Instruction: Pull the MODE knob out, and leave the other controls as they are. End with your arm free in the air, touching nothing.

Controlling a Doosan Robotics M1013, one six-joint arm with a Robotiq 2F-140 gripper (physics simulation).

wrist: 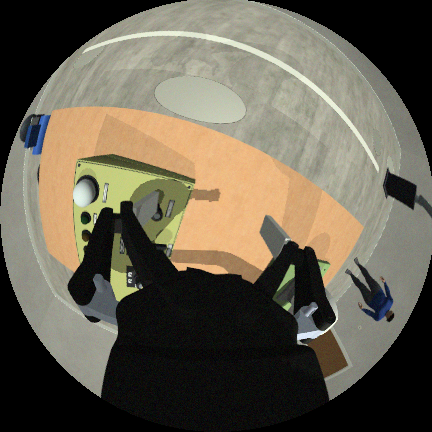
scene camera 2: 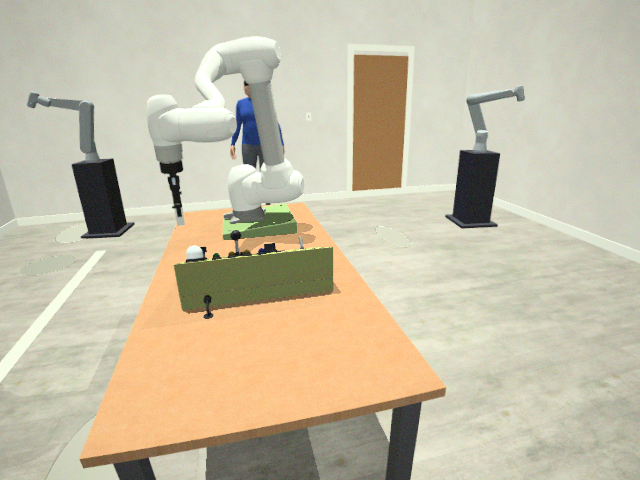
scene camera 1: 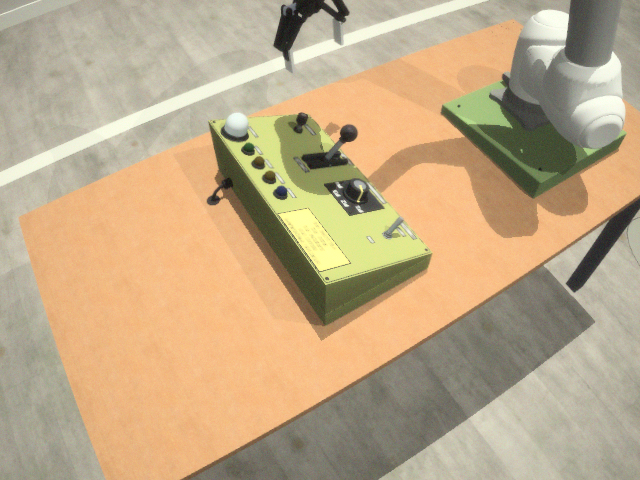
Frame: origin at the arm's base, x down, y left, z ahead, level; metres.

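Seen in the pictures: gripper, fingertip midpoint: (wrist: pixel 210 212) (scene camera 2: pixel 180 217) (scene camera 1: pixel 315 56); arm's base, link origin: (scene camera 2: pixel 248 216) (scene camera 1: pixel 532 105).
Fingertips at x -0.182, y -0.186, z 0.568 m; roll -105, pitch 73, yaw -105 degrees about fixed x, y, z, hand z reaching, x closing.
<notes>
Offsets run from my fingertips to a thing's top centre. "*": to the spot under its first point. Level surfaces: height alone.
A green control box (scene camera 1: pixel 369 255) (scene camera 2: pixel 258 281) (wrist: pixel 120 175) stands on the table. Its labels are too small to read, so I cannot tell for certain which control is MODE. A small black knob @[dy +0.085, dx +0.088, dz +0.078 m] (scene camera 1: pixel 301 119) (wrist: pixel 158 213) stands on a short stem near one end, partly behind a fingertip in the wrist view. A round selector knob @[dy +0.323, dx +0.096, dz +0.043 m] (scene camera 1: pixel 356 190) sits on a black plate, its pointer visible. A ball-topped lever @[dy +0.196, dx +0.057, dz +0.005 m] (scene camera 1: pixel 348 133) (scene camera 2: pixel 235 235) leans in its slot. My gripper (scene camera 1: pixel 313 49) (scene camera 2: pixel 179 219) (wrist: pixel 210 212) is open and empty, in the air above and beyond the box, touching nothing.
The box also bears a white dome @[* dy +0.116, dx +0.035, dz +0.234 m] (scene camera 1: pixel 236 125) (scene camera 2: pixel 194 253) (wrist: pixel 85 192), several small coloured buttons and a metal toggle @[dy +0.440, dx +0.095, dz +0.018 m] (scene camera 1: pixel 393 227). A short black stalk @[* dy +0.136, dx +0.193, dz +0.305 m] (scene camera 1: pixel 219 191) (scene camera 2: pixel 207 306) is beside it. The arm's green base plate (scene camera 1: pixel 522 165) (scene camera 2: pixel 258 230) is on the orange table @[dx +0.223 m] (scene camera 1: pixel 170 335) (scene camera 2: pixel 258 361).
</notes>
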